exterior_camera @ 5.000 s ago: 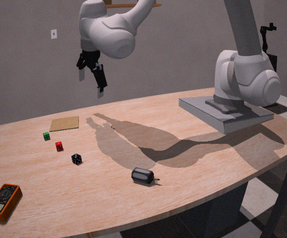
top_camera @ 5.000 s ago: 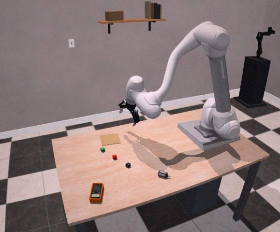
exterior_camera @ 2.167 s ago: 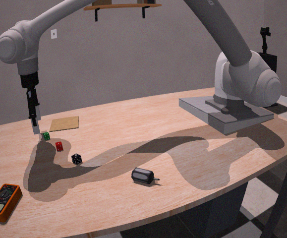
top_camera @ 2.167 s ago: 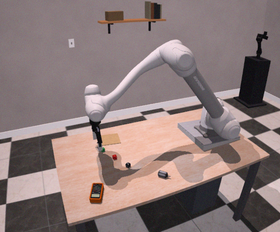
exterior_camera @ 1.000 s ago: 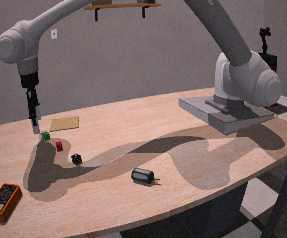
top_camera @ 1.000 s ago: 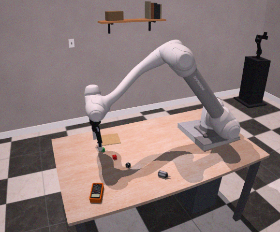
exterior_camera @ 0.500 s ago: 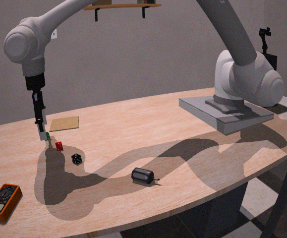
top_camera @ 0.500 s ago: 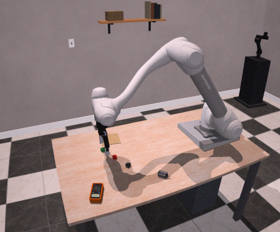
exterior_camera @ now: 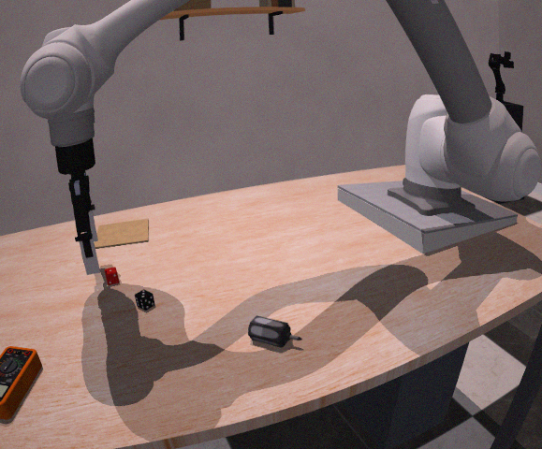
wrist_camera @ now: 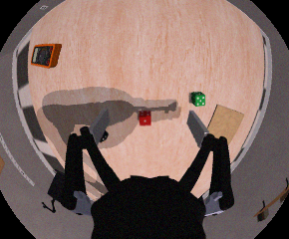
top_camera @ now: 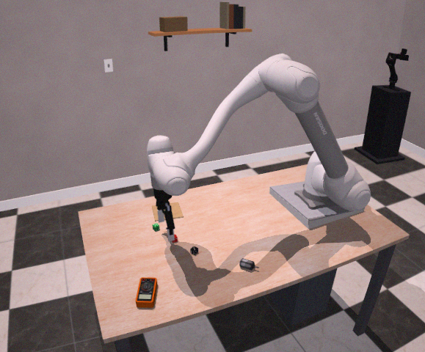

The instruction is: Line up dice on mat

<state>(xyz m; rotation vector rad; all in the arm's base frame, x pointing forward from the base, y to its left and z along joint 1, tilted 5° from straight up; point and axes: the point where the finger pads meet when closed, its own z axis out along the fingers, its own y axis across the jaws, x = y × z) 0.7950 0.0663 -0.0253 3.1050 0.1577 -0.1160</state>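
Now: the red die 60 mm below my hand and 30 mm behind it. Round my hand: black die: 110 mm to the left, 100 mm behind, 60 mm below; tan mat: 240 mm to the right, 70 mm below, 50 mm behind; green die: 100 mm to the right, 60 mm below, 30 mm ahead.
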